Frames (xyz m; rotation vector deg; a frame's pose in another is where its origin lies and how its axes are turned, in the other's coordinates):
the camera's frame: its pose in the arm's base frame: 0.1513 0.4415 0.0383 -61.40 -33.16 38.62
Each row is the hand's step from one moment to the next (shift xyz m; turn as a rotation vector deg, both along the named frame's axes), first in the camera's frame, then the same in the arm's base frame.
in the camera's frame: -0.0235 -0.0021 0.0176 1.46 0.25 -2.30
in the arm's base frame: -0.0278 -0.0076 0.0060 2.56 -0.20 -0.93
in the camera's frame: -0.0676 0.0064 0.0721 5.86 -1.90 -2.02
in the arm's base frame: -0.0979 -0.0053 0.0139 5.75 2.53 1.61
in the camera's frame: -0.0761 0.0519 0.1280 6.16 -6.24 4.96
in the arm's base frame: -0.1533 0.0361 -0.0083 1.88 5.50 8.23
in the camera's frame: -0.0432 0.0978 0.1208 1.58 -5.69 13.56
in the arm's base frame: -0.1360 0.0709 -0.0499 -7.44 7.38 10.44
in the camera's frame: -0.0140 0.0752 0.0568 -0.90 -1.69 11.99
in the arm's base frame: -0.0660 0.0473 -0.0498 -8.82 5.89 5.91
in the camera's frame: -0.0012 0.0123 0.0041 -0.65 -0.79 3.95
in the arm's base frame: -0.0064 0.0055 -0.0100 -3.09 1.61 2.13
